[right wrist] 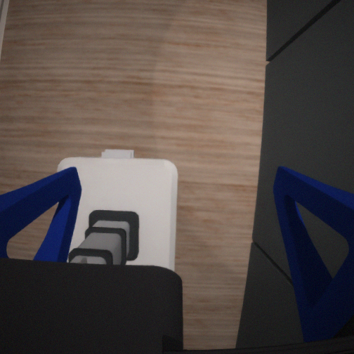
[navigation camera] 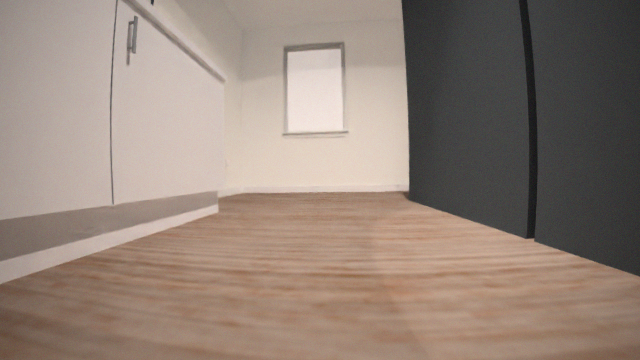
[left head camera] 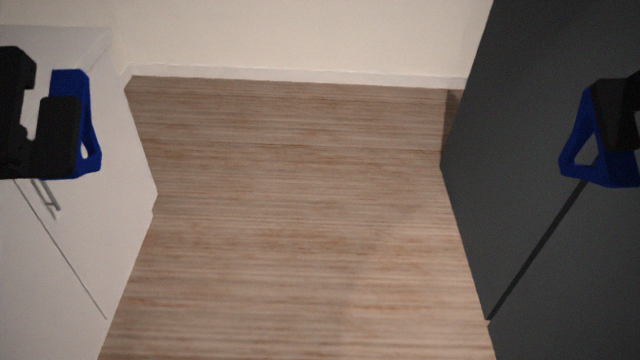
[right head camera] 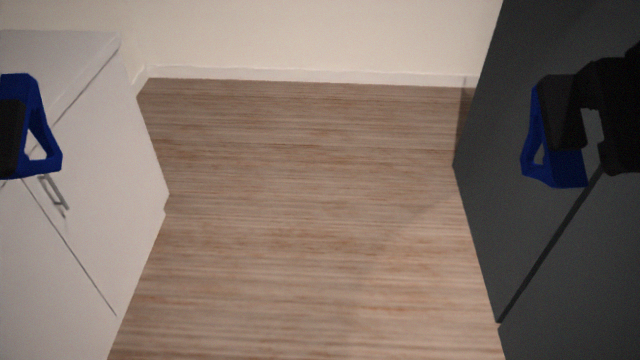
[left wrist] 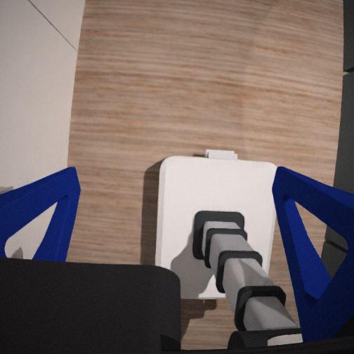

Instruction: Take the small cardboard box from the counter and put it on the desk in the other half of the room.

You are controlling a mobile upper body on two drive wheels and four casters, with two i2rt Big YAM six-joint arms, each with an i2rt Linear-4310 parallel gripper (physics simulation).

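Frame: origin at the left arm's base, x ahead, y left, z up, level; centimetres.
Seen in the pictures: left gripper, between the fingertips: (left head camera: 32,165); right gripper, between the fingertips: (left head camera: 618,165) (right head camera: 584,164).
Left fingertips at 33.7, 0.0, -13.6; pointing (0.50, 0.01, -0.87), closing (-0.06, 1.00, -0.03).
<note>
A point is followed by its place in that frame, as x, y, z.
The small cardboard box and the desk do not show in these views. A white counter (left head camera: 45,42) @(126.9, 56.3, -50.0) (right head camera: 60,47) @(126.4, 54.9, -50.0) with cabinet doors stands at the left in both head views; part of its top shows. My left gripper (left wrist: 175,177) is open and empty; in the left head view one blue finger shows in front of the counter. My right gripper (right wrist: 176,177) is open and empty; in the right head view one blue finger shows in front of the dark panels at the right.
Tall dark grey panels (left head camera: 510,125) @(127.7, -95.1, -77.0) (right head camera: 520,125) @(127.5, -95.1, -77.5) (navigation camera: 465,110) @(113.7, -94.6, -86.1) stand along the right. Wood floor (left head camera: 300,200) @(149.2, -20.2, -140.9) (navigation camera: 320,270) @(72.2, -21.7, -141.0) runs between them and the counter to a cream wall (left head camera: 300,35) @(262.7, -18.7, -108.0) with a window (navigation camera: 315,90) @(262.3, -11.9, 0.9). My white base (left wrist: 185,190) (right wrist: 150,185) shows below the wrists.
</note>
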